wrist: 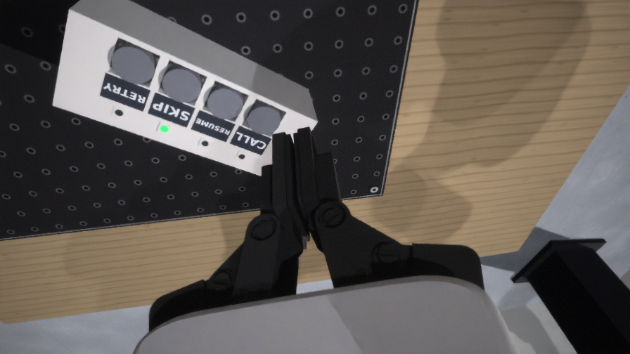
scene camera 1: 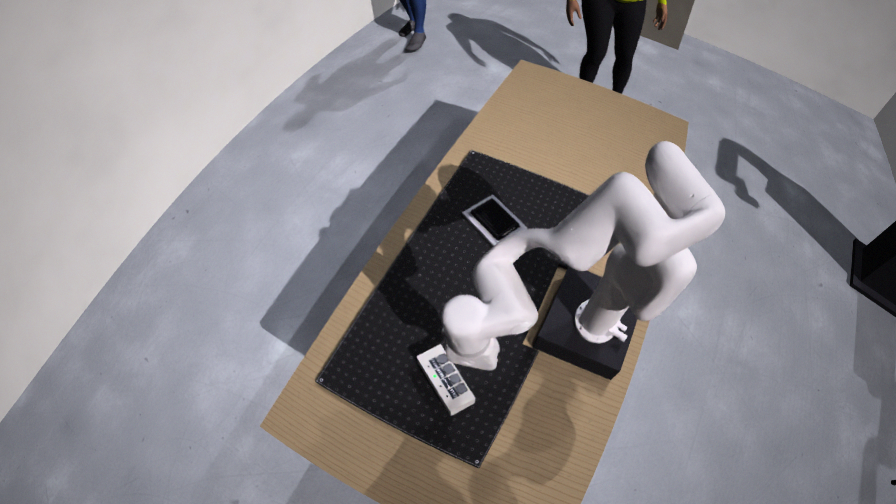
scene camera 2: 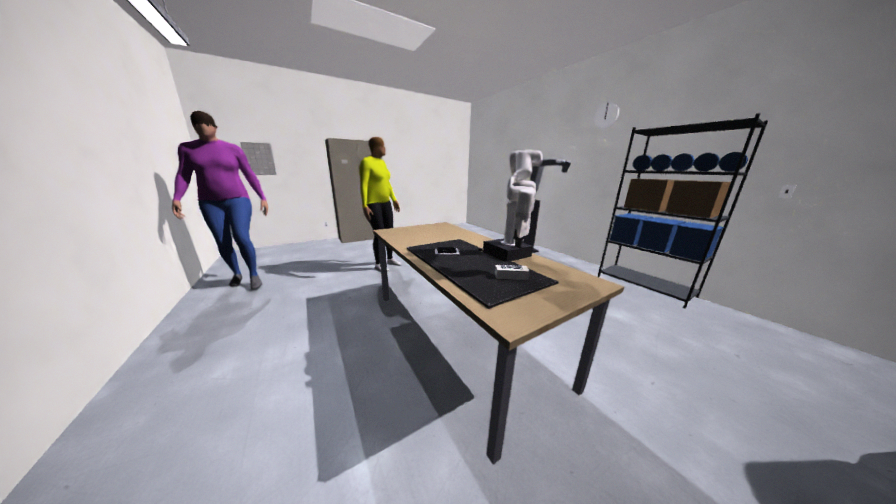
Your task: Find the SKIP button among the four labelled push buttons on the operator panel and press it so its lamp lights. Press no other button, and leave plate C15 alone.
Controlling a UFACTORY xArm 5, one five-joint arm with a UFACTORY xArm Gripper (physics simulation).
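Observation:
The white operator panel [scene camera 1: 460,403] [scene camera 2: 512,273] [wrist: 80,60] lies on the black mat. In the wrist view its grey round buttons are RETRY [wrist: 133,65], SKIP [wrist: 182,85], RESUME [wrist: 225,103] and CALL [wrist: 264,120]. The lamp below the SKIP label [wrist: 164,129] glows green; the lamps of the other three are dark. My gripper [wrist: 299,152] is shut and empty. In the wrist view its tips overlap the panel's CALL end, apart from the SKIP button; their height above it is hard to tell. In scene camera 1 the arm hides the fingers. Plate C15 cannot be identified by any readable label.
A silver-framed tablet-like plate [scene camera 1: 494,218] [scene camera 2: 447,250] with a dark face lies on the perforated mat [scene camera 1: 375,351] [scene camera 2: 488,294], at the far end from the panel. The black arm base [scene camera 1: 557,344] stands beside the mat on the wooden table [scene camera 1: 588,106] [scene camera 2: 532,325]. Two people stand beyond the table.

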